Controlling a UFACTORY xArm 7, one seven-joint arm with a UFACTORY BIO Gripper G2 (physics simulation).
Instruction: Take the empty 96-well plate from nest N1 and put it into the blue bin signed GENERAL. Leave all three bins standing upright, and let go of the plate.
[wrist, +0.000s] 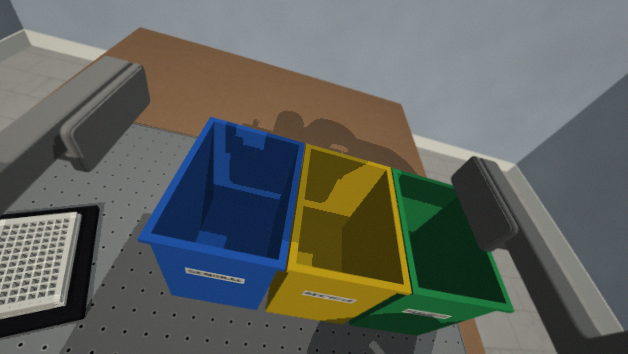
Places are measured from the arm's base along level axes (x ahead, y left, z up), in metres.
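Where they show: end effector, tool point: (321, 162).
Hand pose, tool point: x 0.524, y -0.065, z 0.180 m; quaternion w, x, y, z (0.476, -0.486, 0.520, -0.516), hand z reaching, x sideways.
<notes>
After its pixels a point has its place.
A white plate (37, 260) {x 0.582, y 0.202, z -0.137 m} with a grid of square wells sits in a black nest (84, 255) {x 0.599, y 0.161, z -0.150 m} at the left edge of the wrist view, and part of it is cut off. No nest label shows, so I cannot tell whether it is N1. The blue bin (215, 291) {x 0.554, y -0.020, z -0.108 m} stands upright left of the other bins, its GENERAL sign facing me; no plate shows inside it. The yellow bin (320, 308) {x 0.539, y -0.156, z -0.101 m} and the green bin (462, 300) {x 0.522, y -0.277, z 0.017 m} stand upright beside it. My gripper (296, 160) {x 0.524, y -0.065, z 0.180 m} is wide open with nothing between its fingers, above the bins.
The bins stand close side by side in a row, on a grey perforated board (120, 172) {x 0.754, y 0.183, z -0.162 m}. The brown table (225, 85) {x 1.116, y 0.072, z -0.175 m} extends behind them to its back edge, with a grey wall (350, 40) beyond. The right finger hides part of the green bin's rim.
</notes>
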